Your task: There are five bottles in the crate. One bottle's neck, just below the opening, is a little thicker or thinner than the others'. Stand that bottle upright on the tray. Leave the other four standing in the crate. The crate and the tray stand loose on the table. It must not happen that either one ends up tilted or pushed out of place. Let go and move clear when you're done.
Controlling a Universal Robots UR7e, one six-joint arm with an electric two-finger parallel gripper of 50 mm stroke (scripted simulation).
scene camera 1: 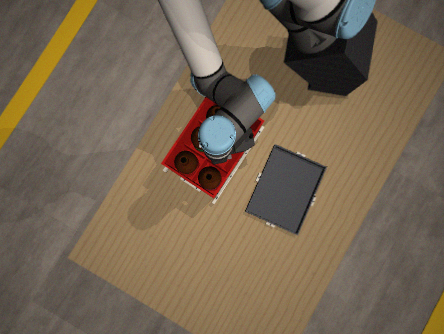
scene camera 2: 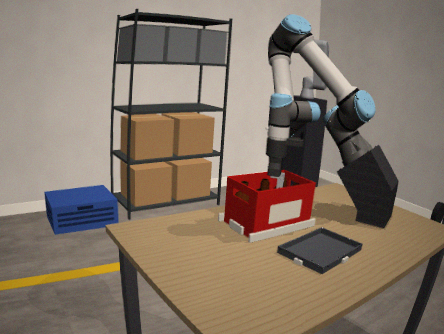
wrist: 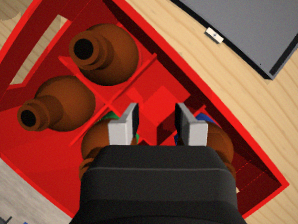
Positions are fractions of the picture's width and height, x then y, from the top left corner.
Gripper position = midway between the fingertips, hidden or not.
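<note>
There is my gripper (wrist: 0.53,0.51), and there is a dark grey tray (scene camera 1: 0.65,0.56) (scene camera 2: 0.74,0.75). I see a red crate (scene camera 2: 0.60,0.63) (scene camera 1: 0.42,0.42) (wrist: 0.16,0.72) as well. A brown bottle (wrist: 0.32,0.62) is here, with another brown bottle (wrist: 0.73,0.62) and yet another brown bottle (wrist: 0.22,0.46) in the same view.
</note>
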